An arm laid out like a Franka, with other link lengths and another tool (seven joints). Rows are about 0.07 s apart.
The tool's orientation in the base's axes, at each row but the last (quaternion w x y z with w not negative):
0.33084, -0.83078, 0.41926, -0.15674
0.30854, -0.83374, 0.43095, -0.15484
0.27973, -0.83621, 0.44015, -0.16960
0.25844, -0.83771, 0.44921, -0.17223
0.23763, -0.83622, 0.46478, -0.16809
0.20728, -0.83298, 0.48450, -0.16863
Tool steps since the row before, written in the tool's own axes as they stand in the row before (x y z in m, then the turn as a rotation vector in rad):
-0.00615, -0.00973, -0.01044, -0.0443, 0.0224, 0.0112
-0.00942, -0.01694, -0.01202, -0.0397, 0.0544, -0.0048
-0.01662, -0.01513, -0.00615, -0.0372, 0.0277, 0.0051
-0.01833, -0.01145, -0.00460, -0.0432, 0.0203, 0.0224
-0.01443, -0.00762, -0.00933, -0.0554, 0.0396, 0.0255
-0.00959, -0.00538, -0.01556, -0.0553, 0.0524, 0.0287
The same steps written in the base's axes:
-0.00353, 0.00473, 0.01437, -0.0338, 0.0305, -0.0227
-0.00121, 0.01051, 0.02020, -0.0595, 0.0067, -0.0313
-0.00278, 0.01875, 0.01355, -0.0357, 0.0199, -0.0225
-0.00464, 0.01945, 0.00941, -0.0250, 0.0332, -0.0324
-0.00675, 0.01359, 0.01110, -0.0432, 0.0356, -0.0464
-0.00807, 0.00797, 0.01531, -0.0510, 0.0304, -0.0557

